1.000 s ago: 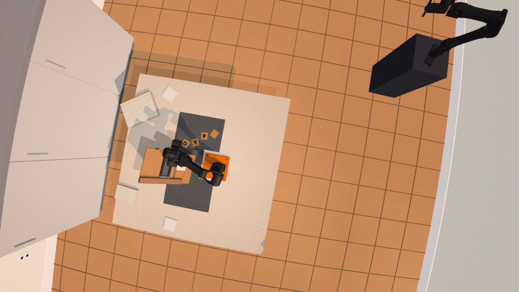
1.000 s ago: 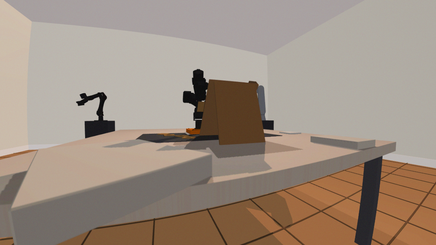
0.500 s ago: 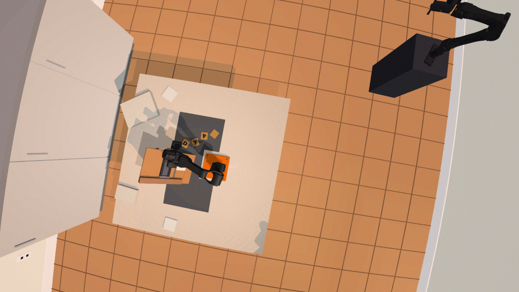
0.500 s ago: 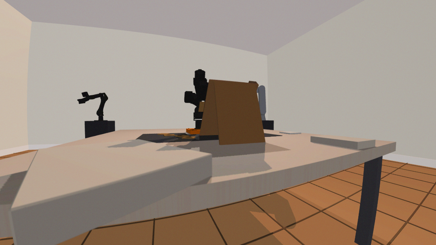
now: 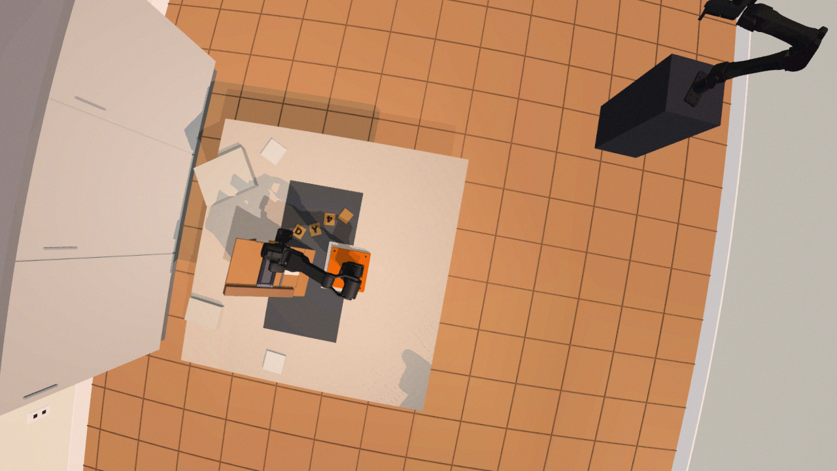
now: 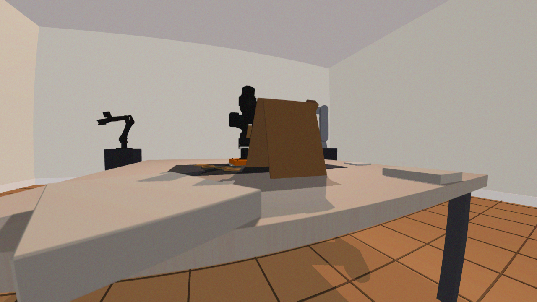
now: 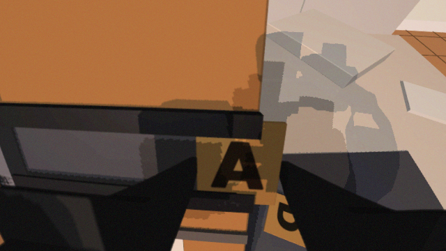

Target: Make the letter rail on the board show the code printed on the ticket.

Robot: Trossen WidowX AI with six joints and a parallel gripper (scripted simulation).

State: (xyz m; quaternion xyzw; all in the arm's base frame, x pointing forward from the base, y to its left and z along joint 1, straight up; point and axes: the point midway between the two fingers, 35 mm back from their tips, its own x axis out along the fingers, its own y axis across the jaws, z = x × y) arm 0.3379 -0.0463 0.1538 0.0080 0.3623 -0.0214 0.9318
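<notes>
Right now my gripper tip is 90 mm to the right of the white ticket, 80 mm above it and 60 mm past it. From my gripper tip the other things lie so: tile marked d: 150 mm below, 80 mm to the right, 30 mm behind; tile marked y: 150 mm below, 110 mm to the right, 110 mm behind; blank tile: 250 mm behind, 210 mm to the right, 150 mm below.
</notes>
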